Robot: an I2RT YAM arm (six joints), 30 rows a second.
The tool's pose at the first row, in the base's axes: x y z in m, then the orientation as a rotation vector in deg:
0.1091, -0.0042, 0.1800, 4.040, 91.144, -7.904
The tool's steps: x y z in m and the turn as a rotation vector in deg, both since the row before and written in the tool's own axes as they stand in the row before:
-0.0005, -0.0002, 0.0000, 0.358, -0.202, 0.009
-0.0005, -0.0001, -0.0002, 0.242, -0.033, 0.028
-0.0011, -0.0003, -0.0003, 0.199, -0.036, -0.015
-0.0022, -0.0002, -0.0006, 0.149, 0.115, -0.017
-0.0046, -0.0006, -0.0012, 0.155, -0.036, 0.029
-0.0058, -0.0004, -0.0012, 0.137, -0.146, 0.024
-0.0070, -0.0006, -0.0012, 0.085, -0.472, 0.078
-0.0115, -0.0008, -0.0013, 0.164, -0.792, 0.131
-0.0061, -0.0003, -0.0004, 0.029, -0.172, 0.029
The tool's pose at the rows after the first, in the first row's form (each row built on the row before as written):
0.1091, -0.0044, 0.1805, 4.310, 90.920, -8.185
0.1089, -0.0045, 0.1810, 4.518, 90.871, -8.356
0.1086, -0.0047, 0.1821, 4.658, 90.824, -8.526
0.1080, -0.0047, 0.1843, 4.771, 90.930, -8.655
0.1068, -0.0049, 0.1889, 4.912, 90.882, -8.756
0.1057, -0.0049, 0.1947, 5.025, 90.726, -8.849
0.1046, -0.0050, 0.2017, 5.111, 90.245, -8.866
0.1033, -0.0051, 0.2132, 5.271, 89.436, -8.911
0.1028, -0.0051, 0.2193, 5.301, 89.261, -8.915

